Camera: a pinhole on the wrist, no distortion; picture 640 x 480 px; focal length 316.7 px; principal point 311.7 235.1 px. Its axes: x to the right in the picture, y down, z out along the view. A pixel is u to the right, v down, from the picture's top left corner.
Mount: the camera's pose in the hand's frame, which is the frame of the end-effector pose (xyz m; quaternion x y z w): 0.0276 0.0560 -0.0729 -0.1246 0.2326 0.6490 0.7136
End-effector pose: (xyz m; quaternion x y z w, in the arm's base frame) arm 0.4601 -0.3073 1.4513 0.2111 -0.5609 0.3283 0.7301
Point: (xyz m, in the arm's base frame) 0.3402 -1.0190 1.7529
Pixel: outside the picture
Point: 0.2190 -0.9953 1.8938
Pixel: outside the picture
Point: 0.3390 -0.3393 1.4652
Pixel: 135.7 367.3
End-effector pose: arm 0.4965 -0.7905 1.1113 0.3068 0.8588 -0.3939 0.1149
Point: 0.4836 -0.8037 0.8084
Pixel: 275.0 176.8
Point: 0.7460 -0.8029 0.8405
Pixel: 403.8 405.2
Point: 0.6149 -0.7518 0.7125
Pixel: 386.0 237.1
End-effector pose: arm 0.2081 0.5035 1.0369 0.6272 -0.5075 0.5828 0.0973
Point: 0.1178 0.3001 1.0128
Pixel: 345.7 176.9
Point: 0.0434 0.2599 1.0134
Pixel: 441.5 145.8
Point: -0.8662 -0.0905 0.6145
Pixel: outside the picture
